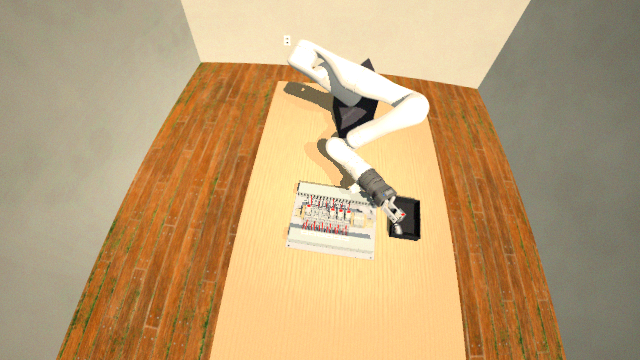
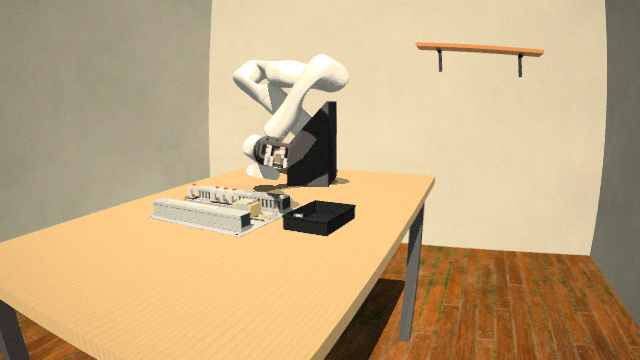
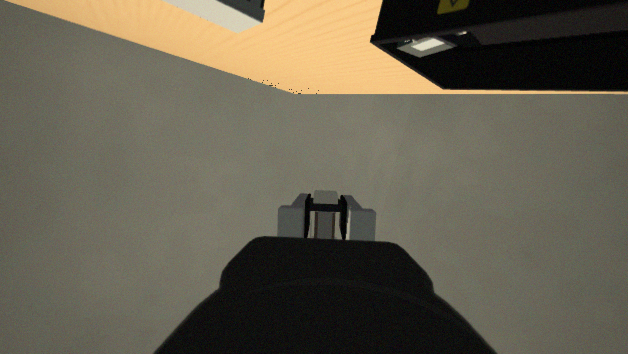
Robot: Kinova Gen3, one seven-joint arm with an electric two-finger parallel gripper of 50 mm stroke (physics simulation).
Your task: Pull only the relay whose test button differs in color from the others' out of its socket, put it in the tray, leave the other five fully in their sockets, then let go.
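Places are measured from the arm's base along level axes (x back, y up, z left), in metres.
Pixels of known places: gripper, between the fingertips: (image 1: 398,219) (image 2: 278,162) (image 3: 325,209); arm's base, origin of its link: (image 1: 353,96) (image 2: 305,127).
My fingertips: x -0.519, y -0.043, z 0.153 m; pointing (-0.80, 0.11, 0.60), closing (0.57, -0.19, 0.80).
For each thing: its top centre in the pictures, then the offset to it from my fingertips. "spot": a spot on its surface instead. Level surfaces: height alone.
- red test button, centre of its top: (image 1: 403,214) dz +0.004, dx +0.003, dy +0.031 m
- black tray, centre of its top: (image 3: 537,64) (image 2: 320,209) (image 1: 406,216) dz +0.074, dx +0.068, dy -0.117 m
- pale relay, centre of its top: (image 3: 427,46) (image 2: 298,215) (image 1: 398,228) dz +0.039, dx +0.017, dy -0.121 m
- light panel, a spot on its surface: (image 1: 330,251) spot: dz -0.205, dx -0.078, dy -0.149 m
- wooden table, height of its surface: dy -0.152 m
My gripper (image 1: 395,214) (image 2: 276,156) (image 3: 325,209) is shut on a relay (image 1: 399,215) (image 2: 278,158) (image 3: 325,197). The relay has a red test button (image 1: 403,214) and is held tilted above the black tray (image 1: 419,220) (image 2: 305,225) (image 3: 525,70). Another pale relay (image 1: 398,229) (image 2: 298,215) (image 3: 427,46) lies in the tray; its button colour cannot be told. Four relays with red buttons stand in the row: one at the left (image 1: 308,207) (image 2: 194,190) and three further right (image 1: 333,212) (image 1: 340,213) (image 1: 348,214).
The socket row sits on a light panel (image 1: 330,251) between two grey wire ducts (image 1: 332,239) (image 2: 200,215). Red wires run beside the sockets. The panel is left of the tray on the wooden table (image 1: 340,300) (image 2: 200,280). A black mount (image 2: 312,150) stands behind at the arm's base.
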